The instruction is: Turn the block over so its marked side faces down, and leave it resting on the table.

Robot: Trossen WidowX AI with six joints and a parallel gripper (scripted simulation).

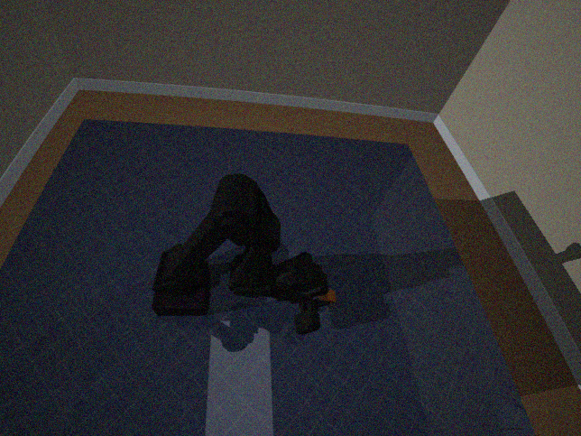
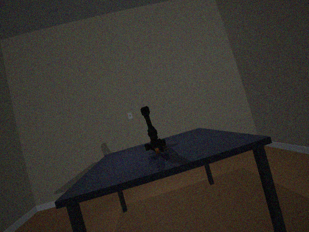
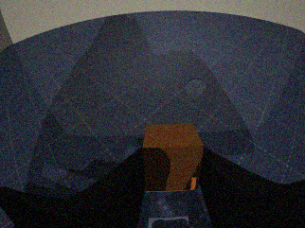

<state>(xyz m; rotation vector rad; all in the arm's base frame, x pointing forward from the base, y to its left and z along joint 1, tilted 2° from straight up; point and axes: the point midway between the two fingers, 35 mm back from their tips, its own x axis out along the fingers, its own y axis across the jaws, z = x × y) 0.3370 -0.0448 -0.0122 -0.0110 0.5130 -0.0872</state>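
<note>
My gripper tip is now 10 mm past the block and 10 mm above it.
</note>
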